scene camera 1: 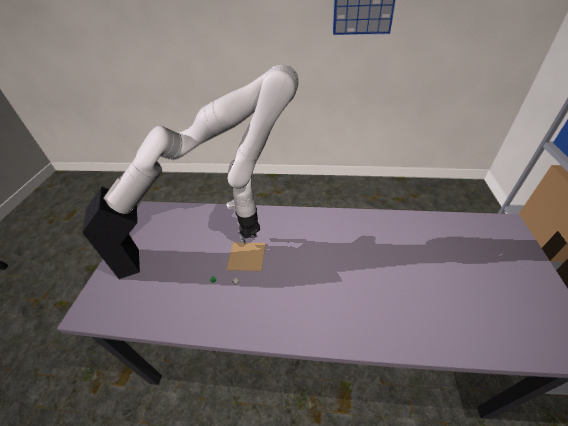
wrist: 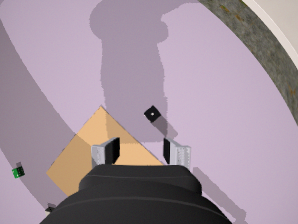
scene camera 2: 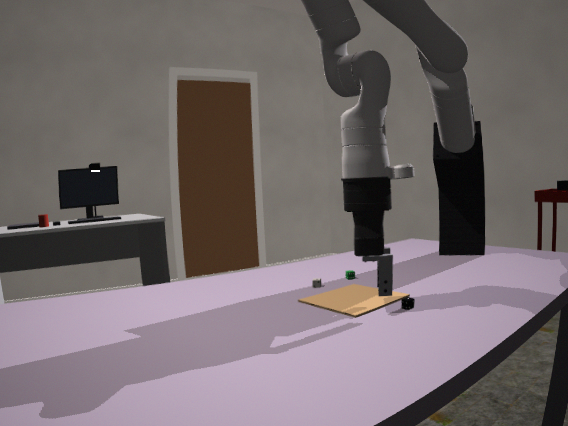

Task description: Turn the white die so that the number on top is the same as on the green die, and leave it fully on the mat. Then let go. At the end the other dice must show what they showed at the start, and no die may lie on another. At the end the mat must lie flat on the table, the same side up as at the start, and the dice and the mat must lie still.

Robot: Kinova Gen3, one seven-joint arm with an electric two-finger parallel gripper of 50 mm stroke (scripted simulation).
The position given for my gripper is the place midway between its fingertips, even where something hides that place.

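Observation:
You'd find my gripper [scene camera 2: 384, 290] in the scene, and I can see that same gripper [wrist: 141, 147] from the wrist as well. There's also a tan mat [scene camera 2: 354, 300]; I get the mat [scene camera 1: 244, 257] in another view, and the wrist view shows me the mat [wrist: 74, 162] too.

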